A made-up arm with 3 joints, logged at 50 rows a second.
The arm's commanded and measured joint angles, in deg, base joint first. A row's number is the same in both.
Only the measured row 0 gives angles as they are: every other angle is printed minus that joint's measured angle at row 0.
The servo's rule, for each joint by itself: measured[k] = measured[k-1] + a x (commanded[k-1-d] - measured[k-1]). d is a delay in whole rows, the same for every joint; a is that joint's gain. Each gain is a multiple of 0.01, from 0.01 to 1. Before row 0 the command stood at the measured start. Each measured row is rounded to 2 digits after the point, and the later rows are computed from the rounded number. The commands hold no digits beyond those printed.
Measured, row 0: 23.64, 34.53, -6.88
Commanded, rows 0 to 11: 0.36, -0.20, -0.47; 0.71, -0.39, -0.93; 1.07, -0.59, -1.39; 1.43, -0.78, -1.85; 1.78, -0.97, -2.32; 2.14, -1.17, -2.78; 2.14, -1.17, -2.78; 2.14, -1.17, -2.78; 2.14, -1.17, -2.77; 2.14, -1.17, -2.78; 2.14, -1.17, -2.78; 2.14, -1.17, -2.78
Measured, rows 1 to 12: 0.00, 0.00, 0.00; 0.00, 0.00, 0.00; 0.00, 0.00, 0.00; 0.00, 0.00, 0.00; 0.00, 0.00, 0.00; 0.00, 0.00, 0.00; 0.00, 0.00, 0.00; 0.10, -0.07, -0.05; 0.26, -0.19, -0.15; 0.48, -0.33, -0.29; 0.74, -0.49, -0.46; 1.02, -0.66, -0.66
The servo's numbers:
d 7
a 0.27 0.36 0.11

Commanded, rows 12 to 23: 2.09, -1.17, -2.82; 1.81, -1.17, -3.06; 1.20, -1.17, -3.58; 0.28, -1.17, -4.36; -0.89, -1.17, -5.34; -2.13, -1.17, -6.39; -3.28, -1.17, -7.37; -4.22, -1.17, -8.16; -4.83, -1.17, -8.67; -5.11, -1.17, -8.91; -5.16, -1.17, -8.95; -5.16, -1.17, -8.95
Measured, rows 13 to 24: 1.32, -0.84, -0.89; 1.54, -0.96, -1.10; 1.70, -1.04, -1.28; 1.82, -1.09, -1.44; 1.91, -1.12, -1.59; 1.97, -1.14, -1.72; 2.02, -1.15, -1.84; 2.04, -1.16, -1.95; 1.98, -1.16, -2.07; 1.77, -1.16, -2.24; 1.37, -1.16, -2.47; 0.76, -1.16, -2.79
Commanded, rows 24 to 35: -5.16, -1.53, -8.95; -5.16, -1.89, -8.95; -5.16, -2.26, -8.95; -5.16, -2.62, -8.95; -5.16, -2.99, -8.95; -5.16, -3.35, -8.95; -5.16, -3.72, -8.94; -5.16, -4.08, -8.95; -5.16, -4.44, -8.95; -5.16, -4.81, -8.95; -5.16, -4.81, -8.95; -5.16, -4.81, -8.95
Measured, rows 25 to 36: -0.02, -1.16, -3.19; -0.90, -1.16, -3.65; -1.80, -1.16, -4.15; -2.62, -1.16, -4.65; -3.29, -1.16, -5.12; -3.79, -1.16, -5.54; -4.16, -1.16, -5.92; -4.43, -1.29, -6.25; -4.63, -1.51, -6.55; -4.77, -1.78, -6.81; -4.88, -2.08, -7.05; -4.96, -2.41, -7.26
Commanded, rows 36 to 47: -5.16, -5.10, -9.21; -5.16, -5.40, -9.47; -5.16, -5.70, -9.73; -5.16, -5.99, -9.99; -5.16, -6.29, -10.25; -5.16, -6.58, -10.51; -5.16, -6.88, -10.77; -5.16, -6.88, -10.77; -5.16, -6.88, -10.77; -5.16, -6.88, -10.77; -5.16, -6.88, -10.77; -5.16, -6.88, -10.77
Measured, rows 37 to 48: -5.01, -2.75, -7.45; -5.05, -3.10, -7.61; -5.08, -3.45, -7.76; -5.10, -3.81, -7.89; -5.12, -4.17, -8.01; -5.13, -4.40, -8.11; -5.14, -4.55, -8.20; -5.15, -4.75, -8.31; -5.15, -4.98, -8.44; -5.15, -5.24, -8.58; -5.15, -5.51, -8.74; -5.15, -5.79, -8.91
